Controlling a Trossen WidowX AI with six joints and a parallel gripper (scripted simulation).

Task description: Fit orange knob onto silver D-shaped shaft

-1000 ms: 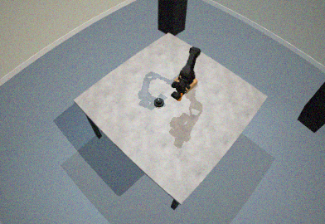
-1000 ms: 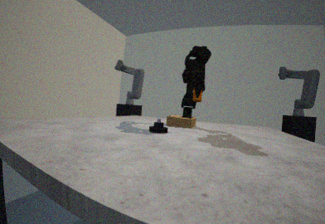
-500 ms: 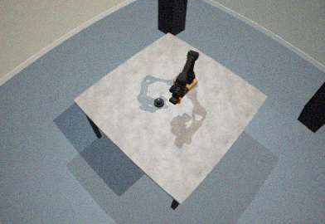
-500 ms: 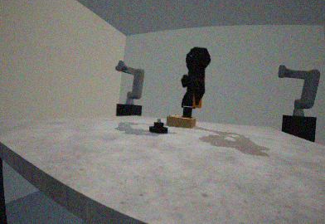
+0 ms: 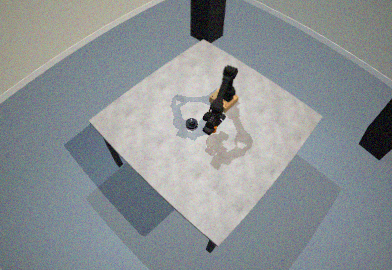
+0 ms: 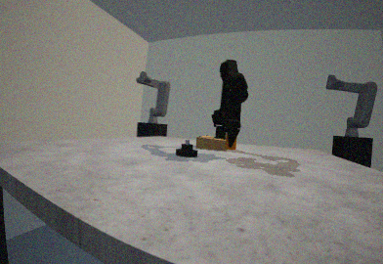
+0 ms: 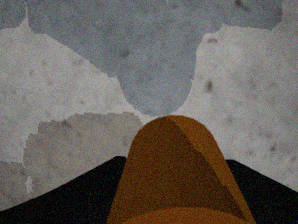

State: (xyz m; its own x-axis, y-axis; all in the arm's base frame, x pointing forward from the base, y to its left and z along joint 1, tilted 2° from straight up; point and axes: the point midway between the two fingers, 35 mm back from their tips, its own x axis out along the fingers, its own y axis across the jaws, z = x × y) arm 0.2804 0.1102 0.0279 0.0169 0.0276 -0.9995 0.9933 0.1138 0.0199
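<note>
Right now the round black pedestal is 160 mm to the right of my gripper tip, 50 mm ahead of it and 20 mm below it. From my gripper tip the other things lie so: orange knob 30 mm above.
</note>
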